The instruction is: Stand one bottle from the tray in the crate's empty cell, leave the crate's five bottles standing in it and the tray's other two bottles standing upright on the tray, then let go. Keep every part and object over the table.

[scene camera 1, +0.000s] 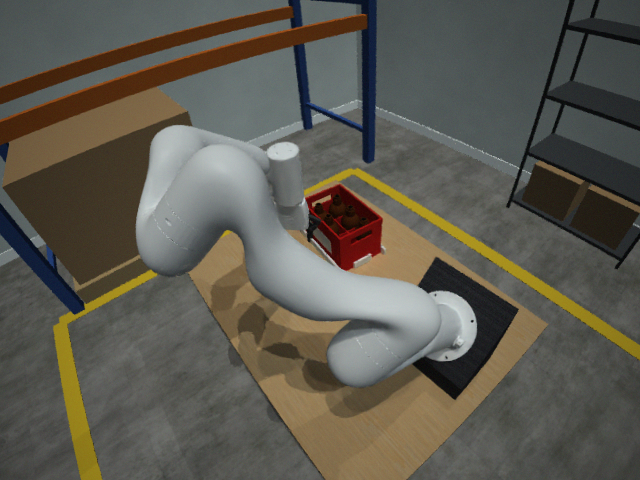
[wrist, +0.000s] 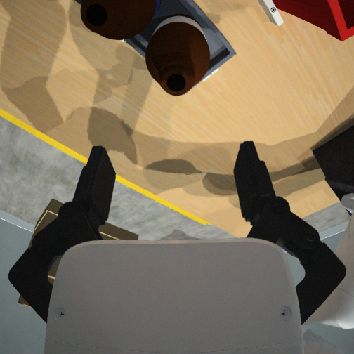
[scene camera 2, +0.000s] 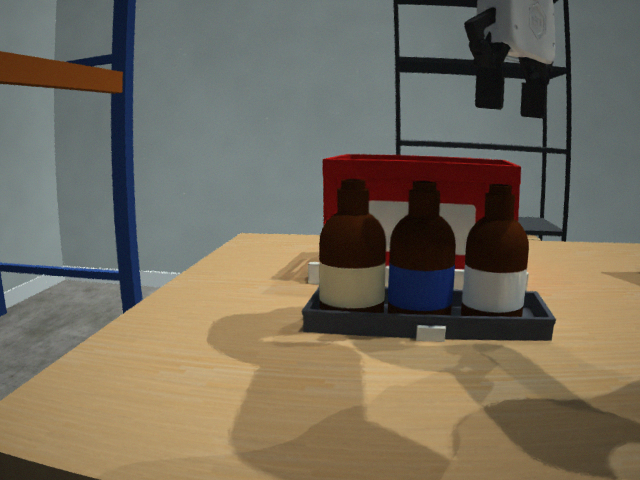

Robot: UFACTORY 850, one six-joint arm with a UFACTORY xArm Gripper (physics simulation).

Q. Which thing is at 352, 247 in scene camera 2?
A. A cream-labelled bottle.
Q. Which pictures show the white-labelled bottle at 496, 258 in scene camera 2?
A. The wrist view and scene camera 2 only.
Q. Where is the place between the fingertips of my gripper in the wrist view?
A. At 172, 157
